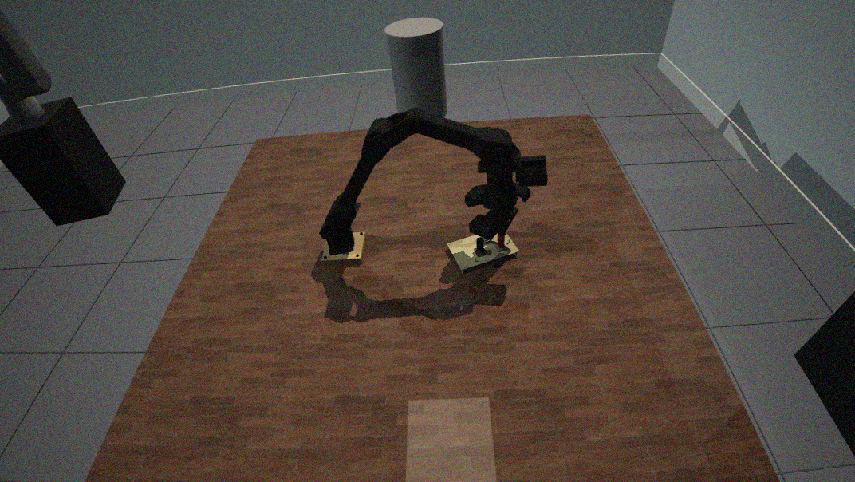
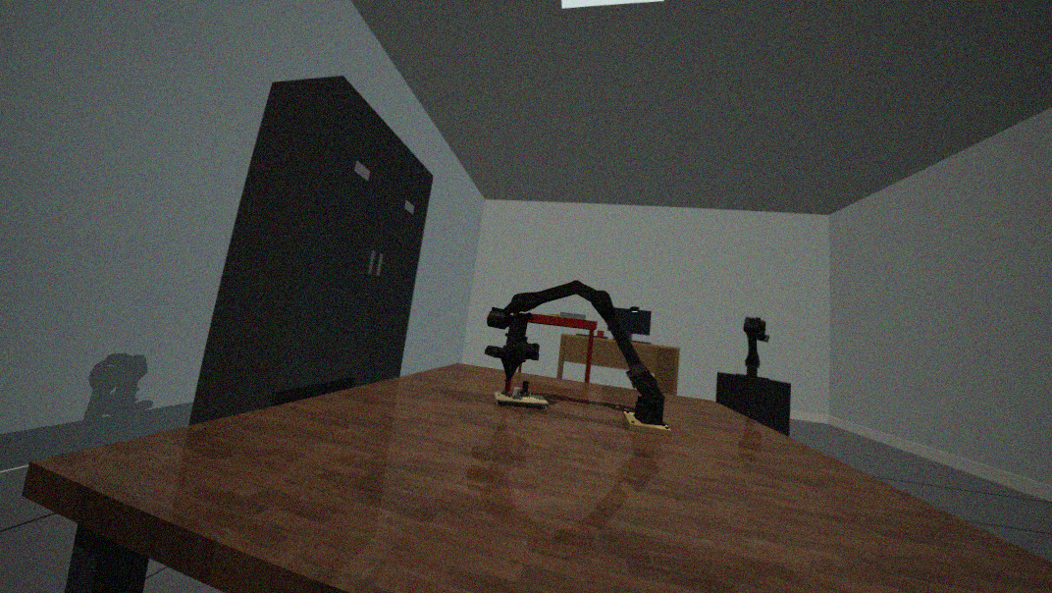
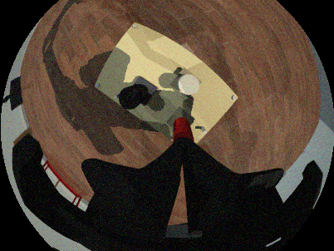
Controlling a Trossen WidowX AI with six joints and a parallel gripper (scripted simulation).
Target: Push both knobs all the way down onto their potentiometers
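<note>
The red knob lies 20 mm below my gripper tip. The rest, counted from my gripper tip: dark knob 60 mm behind, 20 mm below.
</note>
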